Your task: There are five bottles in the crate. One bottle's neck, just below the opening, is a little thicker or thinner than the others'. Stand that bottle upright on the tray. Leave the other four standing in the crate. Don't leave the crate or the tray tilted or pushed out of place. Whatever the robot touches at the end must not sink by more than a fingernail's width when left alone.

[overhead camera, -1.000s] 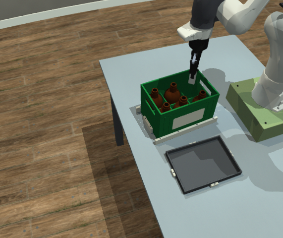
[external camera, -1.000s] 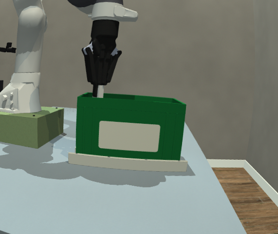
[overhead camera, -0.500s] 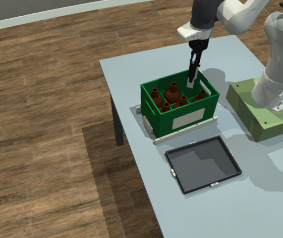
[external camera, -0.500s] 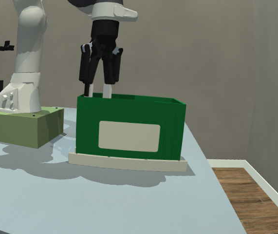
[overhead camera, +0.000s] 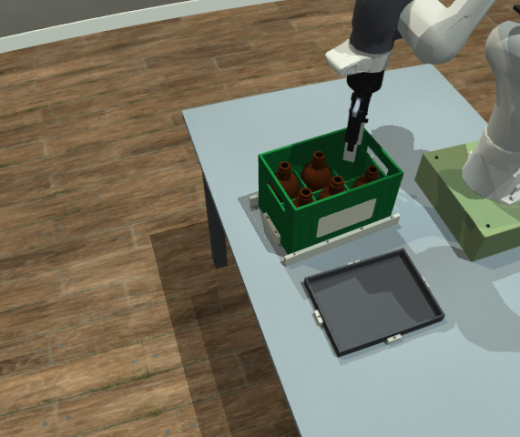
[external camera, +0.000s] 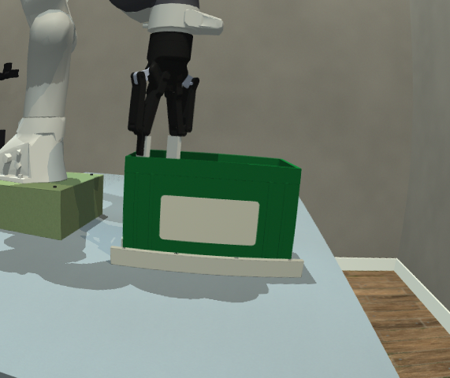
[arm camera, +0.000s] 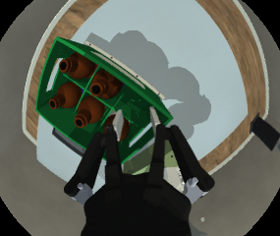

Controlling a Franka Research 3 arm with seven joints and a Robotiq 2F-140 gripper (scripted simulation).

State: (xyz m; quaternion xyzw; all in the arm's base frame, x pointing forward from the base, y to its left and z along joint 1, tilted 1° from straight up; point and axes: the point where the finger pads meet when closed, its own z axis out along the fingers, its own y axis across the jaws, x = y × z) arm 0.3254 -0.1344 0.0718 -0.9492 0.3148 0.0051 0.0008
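My hand is 9 cm short of the bottle, 8 cm above it and 1 cm to the right of it. From my hand the other things lie so: dark tray 33 cm to the left, 16 cm below, 6 cm ahead; then green crate 9 cm below, 8 cm ahead, 6 cm to the left.
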